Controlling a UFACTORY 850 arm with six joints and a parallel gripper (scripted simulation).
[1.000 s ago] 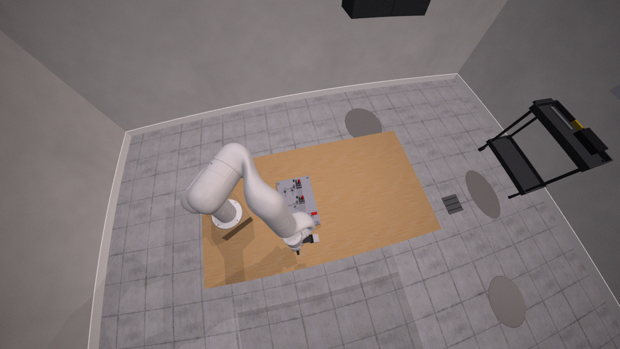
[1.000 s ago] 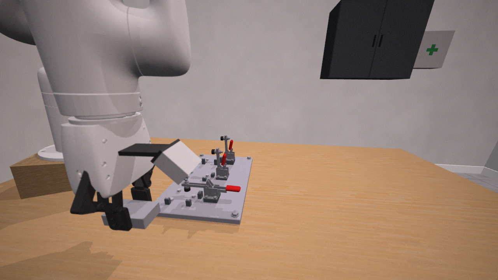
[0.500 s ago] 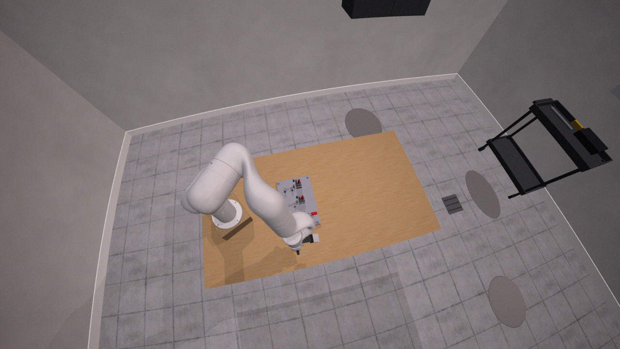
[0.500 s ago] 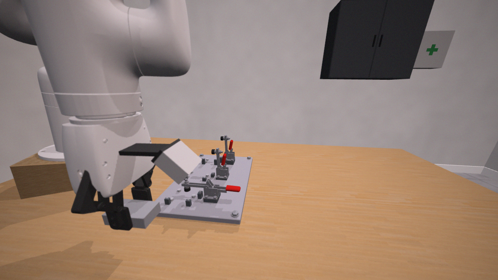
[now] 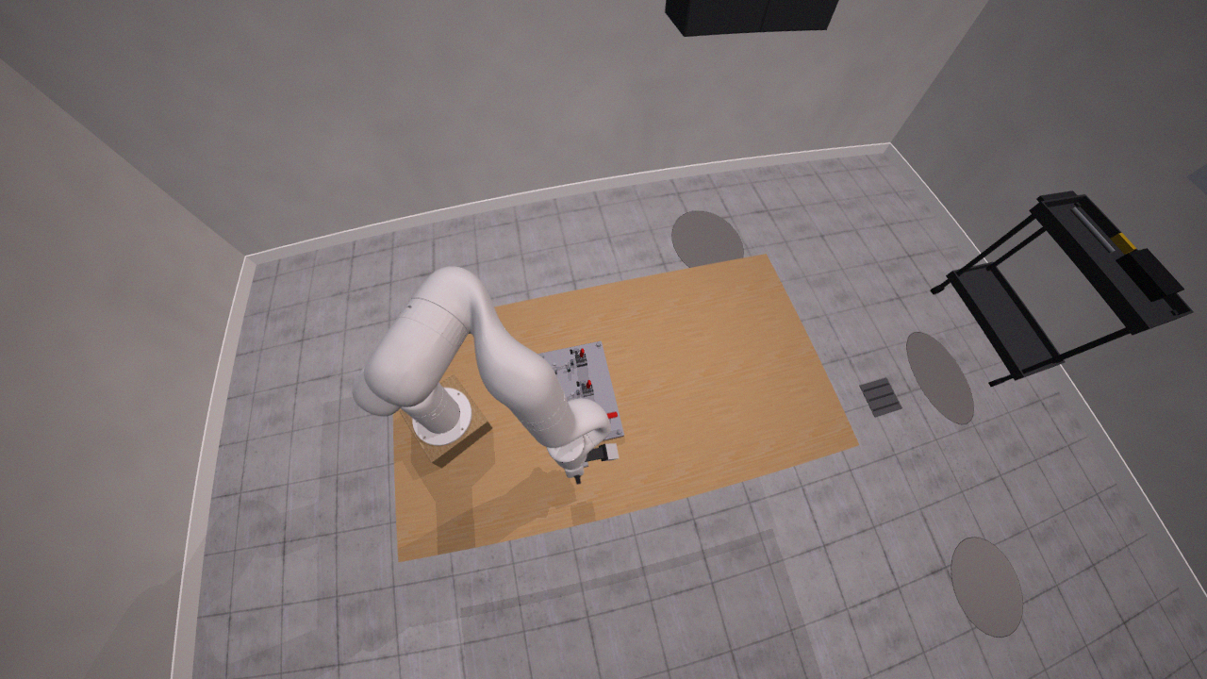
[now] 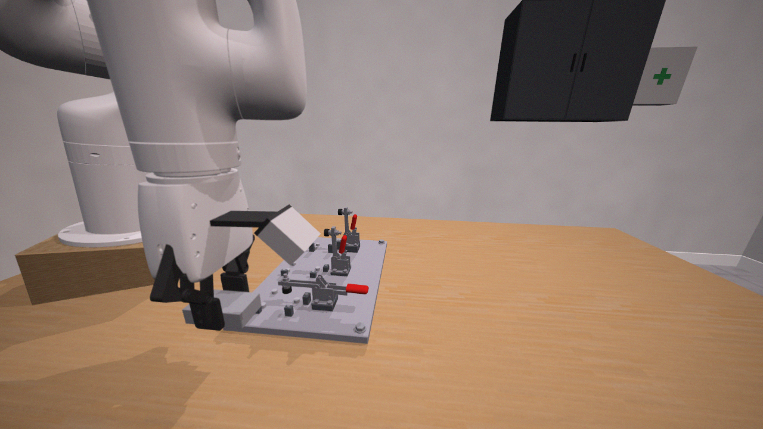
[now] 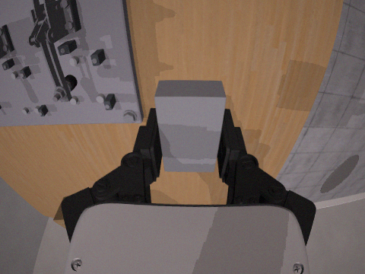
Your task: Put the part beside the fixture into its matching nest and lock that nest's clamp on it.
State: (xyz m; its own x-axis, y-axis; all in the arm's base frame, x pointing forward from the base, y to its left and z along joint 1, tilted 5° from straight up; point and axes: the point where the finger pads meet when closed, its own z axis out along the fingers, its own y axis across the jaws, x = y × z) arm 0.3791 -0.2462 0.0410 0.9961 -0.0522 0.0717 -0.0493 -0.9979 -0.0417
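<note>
The clamp lies 8 cm ahead of my hand, 12 cm to the left of it and 6 cm below it. The rest, counted from my hand: grey fixture plate (6 cm ahead, 23 cm to the left, 10 cm below); then grey block part (1 cm below).
</note>
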